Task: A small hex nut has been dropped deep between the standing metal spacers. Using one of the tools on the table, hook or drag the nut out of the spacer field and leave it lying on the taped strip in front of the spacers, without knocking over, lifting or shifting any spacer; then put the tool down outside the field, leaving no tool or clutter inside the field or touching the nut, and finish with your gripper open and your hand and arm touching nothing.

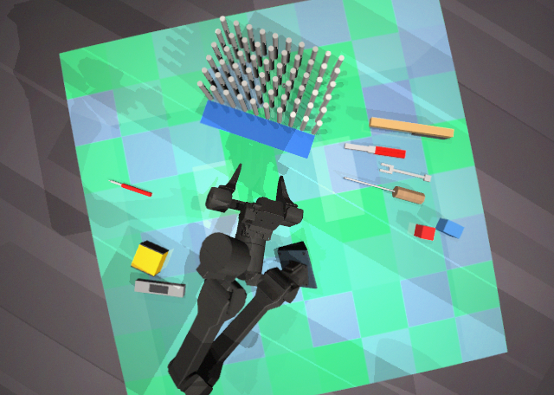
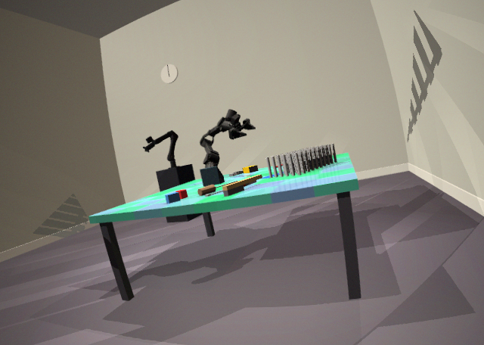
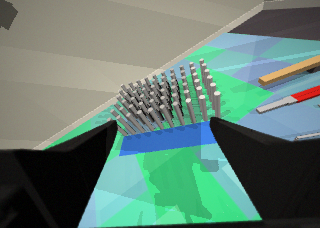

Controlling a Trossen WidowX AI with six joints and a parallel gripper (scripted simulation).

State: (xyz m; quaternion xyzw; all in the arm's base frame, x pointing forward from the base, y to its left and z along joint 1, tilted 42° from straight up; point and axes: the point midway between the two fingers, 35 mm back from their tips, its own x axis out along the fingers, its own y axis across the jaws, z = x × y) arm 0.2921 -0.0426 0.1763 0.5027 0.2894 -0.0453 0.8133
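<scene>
Now: the grey fork tool 2 cm behind my gripper tip, 46 cm to the right of it and 27 cm below it. The rest, counted from my gripper tip: hex nut: 29 cm ahead, 8 cm to the right, 27 cm below; then blue taped strip: 16 cm ahead, 2 cm to the left, 27 cm below; then wire hook tool: 6 cm behind, 35 cm to the right, 26 cm below.
</scene>
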